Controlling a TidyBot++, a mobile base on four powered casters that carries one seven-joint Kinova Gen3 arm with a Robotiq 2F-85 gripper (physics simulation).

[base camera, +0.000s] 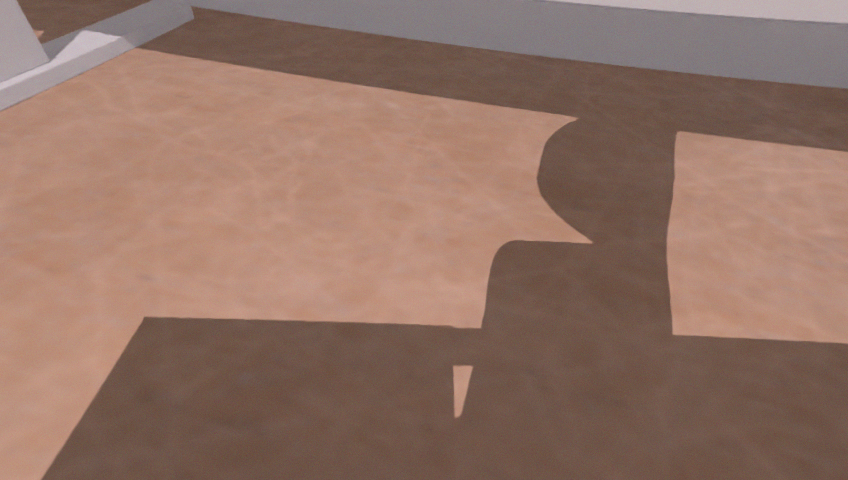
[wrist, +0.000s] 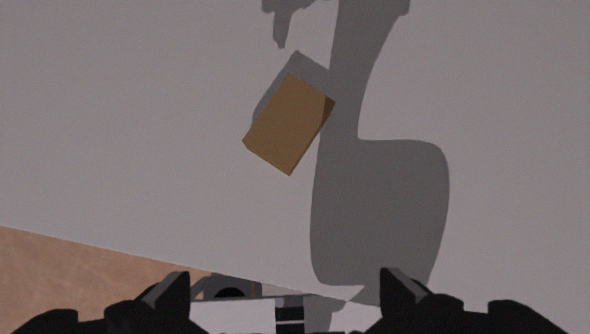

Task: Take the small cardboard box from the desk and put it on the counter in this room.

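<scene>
The small cardboard box is brown and rectangular. It lies on the pale grey desk top in the upper middle of the wrist view, turned at a slant, with one corner in the arm's shadow. My gripper is open and empty, its two black fingers wide apart at the bottom of the wrist view. The box lies beyond the fingertips in that view, apart from them. The counter cannot be made out in either view.
The desk's edge crosses the lower left of the wrist view, with tan floor below it and part of my base at the bottom. In the base camera view a white leg and foot bar stand at upper left, and a grey wall base runs along the back.
</scene>
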